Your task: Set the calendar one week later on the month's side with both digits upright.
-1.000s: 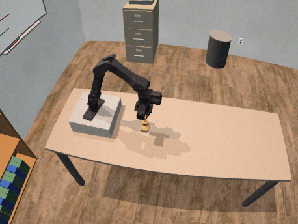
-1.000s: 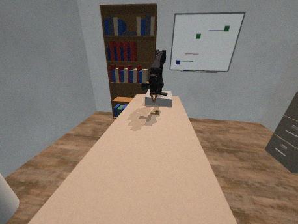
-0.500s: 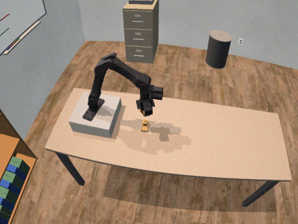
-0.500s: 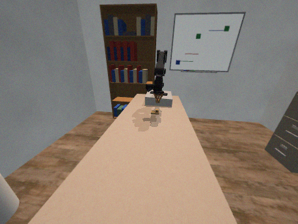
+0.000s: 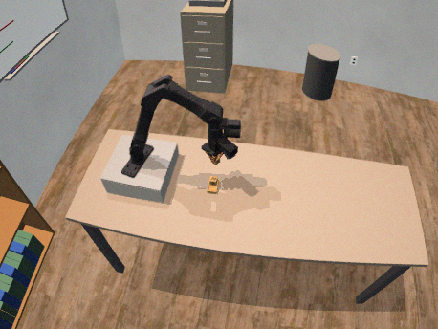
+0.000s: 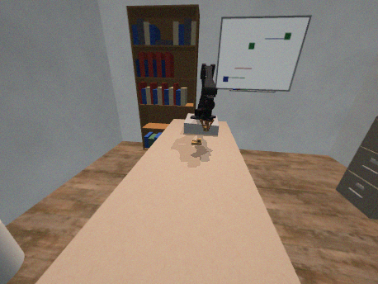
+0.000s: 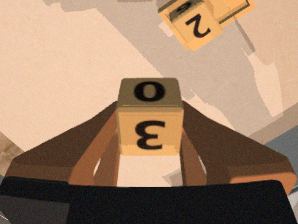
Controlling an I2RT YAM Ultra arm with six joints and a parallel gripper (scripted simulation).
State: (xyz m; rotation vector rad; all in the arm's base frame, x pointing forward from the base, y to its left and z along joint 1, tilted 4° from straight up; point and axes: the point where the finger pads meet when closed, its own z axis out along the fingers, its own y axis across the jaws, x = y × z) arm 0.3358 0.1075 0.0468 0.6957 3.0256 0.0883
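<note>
Right now my hand is 1 cm short of the calendar tray, 6 cm to the left of it and 11 cm above it. Also, from my hand: wooden digit cube right at my hand.
</note>
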